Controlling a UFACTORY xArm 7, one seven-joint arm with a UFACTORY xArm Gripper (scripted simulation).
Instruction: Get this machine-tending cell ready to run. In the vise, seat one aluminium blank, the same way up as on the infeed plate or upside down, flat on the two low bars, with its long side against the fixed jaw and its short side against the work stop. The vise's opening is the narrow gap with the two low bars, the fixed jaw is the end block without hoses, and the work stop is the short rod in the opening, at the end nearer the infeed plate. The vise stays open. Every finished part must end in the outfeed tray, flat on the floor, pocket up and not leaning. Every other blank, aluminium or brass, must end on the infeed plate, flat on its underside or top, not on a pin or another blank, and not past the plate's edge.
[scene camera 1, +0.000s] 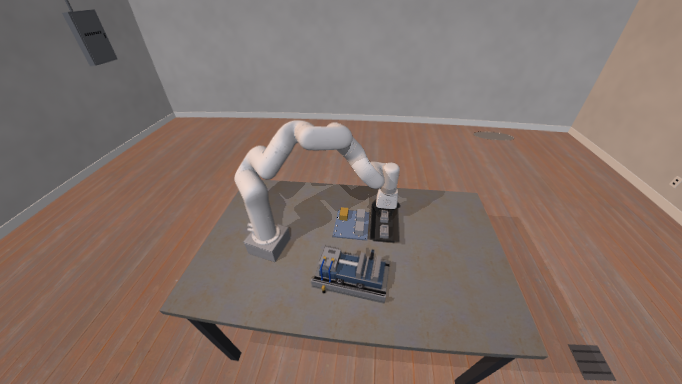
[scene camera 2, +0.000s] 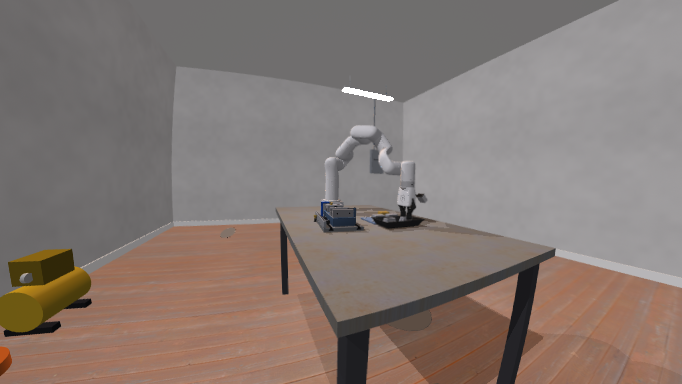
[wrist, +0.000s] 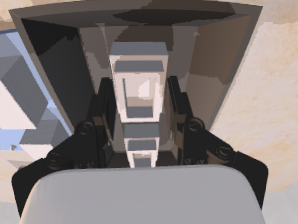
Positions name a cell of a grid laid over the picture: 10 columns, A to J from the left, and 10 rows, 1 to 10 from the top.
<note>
I see my gripper (wrist: E5), an aluminium blank (wrist: B7) and a vise (scene camera 1: F8).
</note>
